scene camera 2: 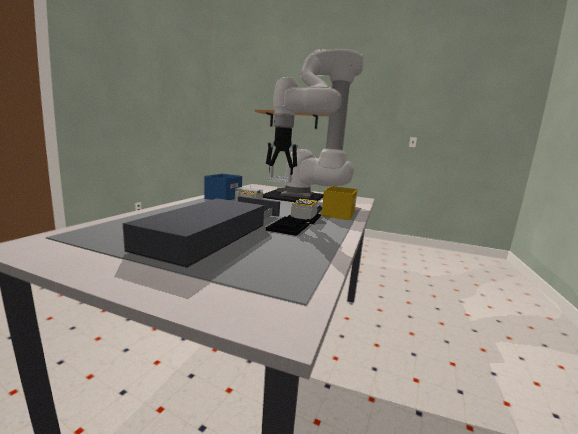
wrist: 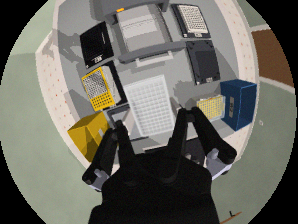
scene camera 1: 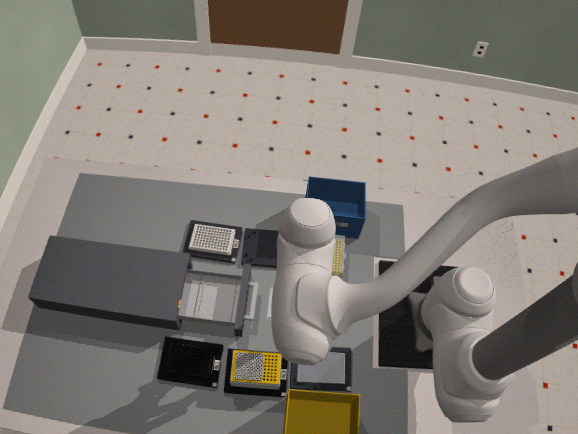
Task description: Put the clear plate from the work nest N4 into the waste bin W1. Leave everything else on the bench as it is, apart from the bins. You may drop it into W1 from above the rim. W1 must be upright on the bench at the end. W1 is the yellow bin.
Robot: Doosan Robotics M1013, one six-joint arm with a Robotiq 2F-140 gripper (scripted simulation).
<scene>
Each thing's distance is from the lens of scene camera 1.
long grey box (scene camera 1: 137, 285): 136 cm
blue bin (scene camera 1: 342, 196): 155 cm
white plate (scene camera 1: 204, 238): 148 cm
The marked spots on the long grey box and the blue bin are 69 cm apart.
</scene>
